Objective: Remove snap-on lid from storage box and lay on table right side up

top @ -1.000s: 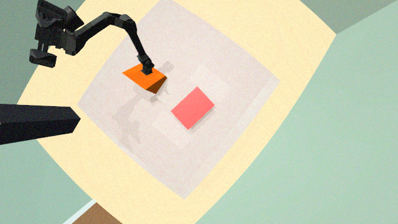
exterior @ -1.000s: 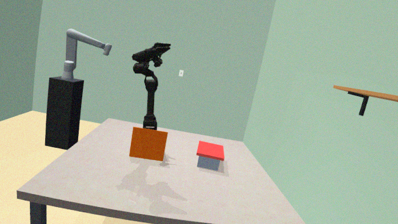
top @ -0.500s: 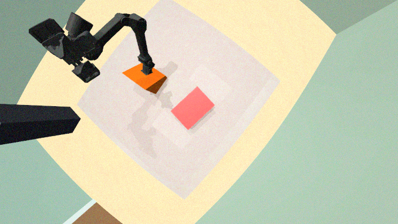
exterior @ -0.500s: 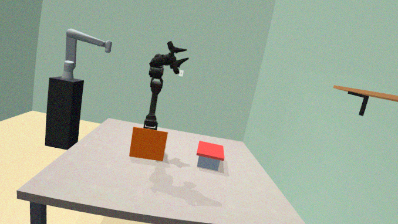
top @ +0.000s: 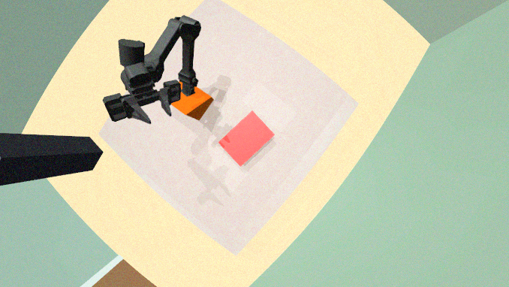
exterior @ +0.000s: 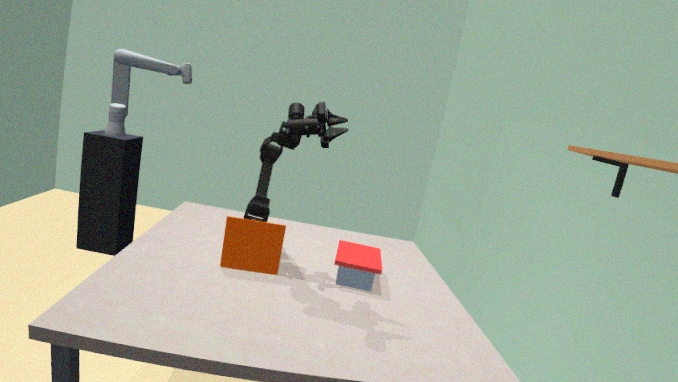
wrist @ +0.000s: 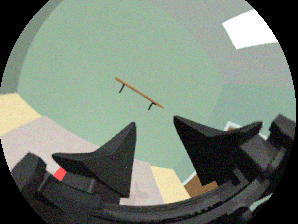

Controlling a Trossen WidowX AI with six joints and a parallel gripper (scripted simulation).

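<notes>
My gripper tip is now 160 mm short of the red lid, 90 mm to the right of it and 490 mm above it. Round my gripper tip: storage box 160 mm ahead, 90 mm to the left, 540 mm below.
</notes>
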